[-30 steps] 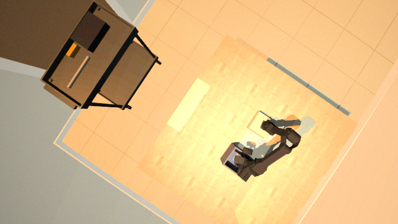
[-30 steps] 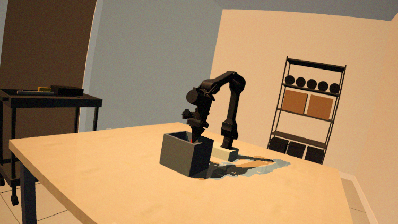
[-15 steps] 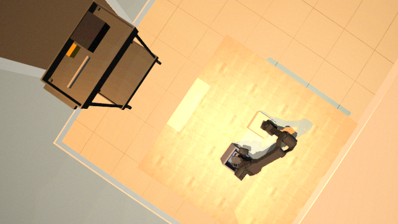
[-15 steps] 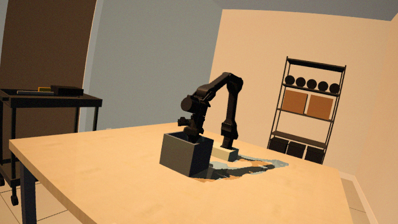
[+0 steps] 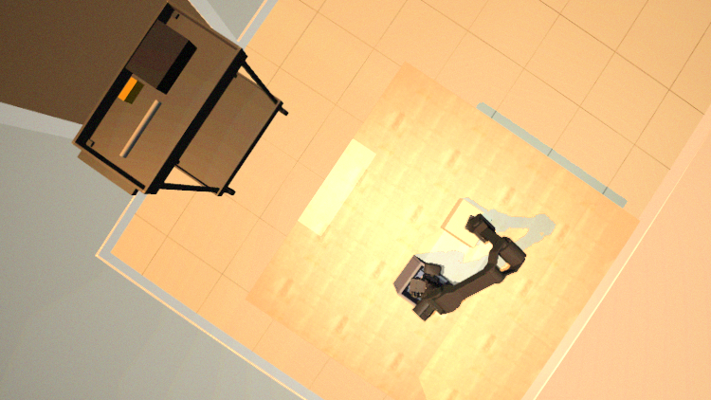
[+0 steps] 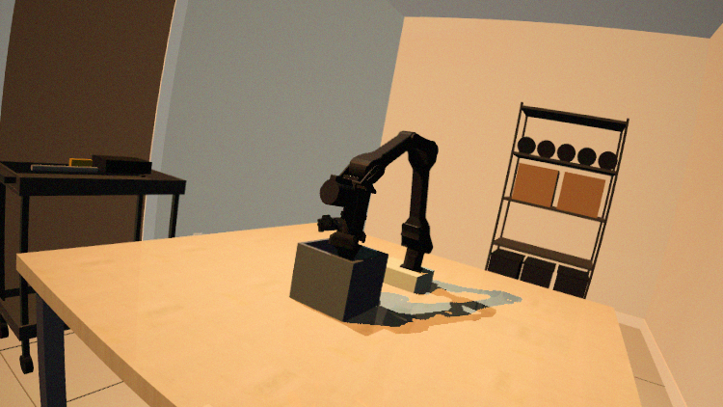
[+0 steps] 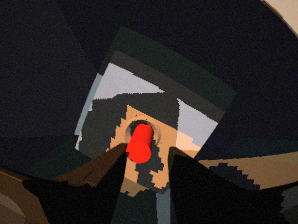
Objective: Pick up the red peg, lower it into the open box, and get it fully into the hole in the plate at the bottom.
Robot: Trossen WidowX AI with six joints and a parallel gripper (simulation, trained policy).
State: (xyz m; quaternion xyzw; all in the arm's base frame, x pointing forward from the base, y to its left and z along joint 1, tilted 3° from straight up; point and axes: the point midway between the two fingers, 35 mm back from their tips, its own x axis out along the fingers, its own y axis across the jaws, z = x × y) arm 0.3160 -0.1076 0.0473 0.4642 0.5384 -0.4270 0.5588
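My gripper tip is now 10 mm short of the red peg and 30 mm above it. The rest, counted from my gripper tip: grey plate 10 mm ahead, 30 mm below.
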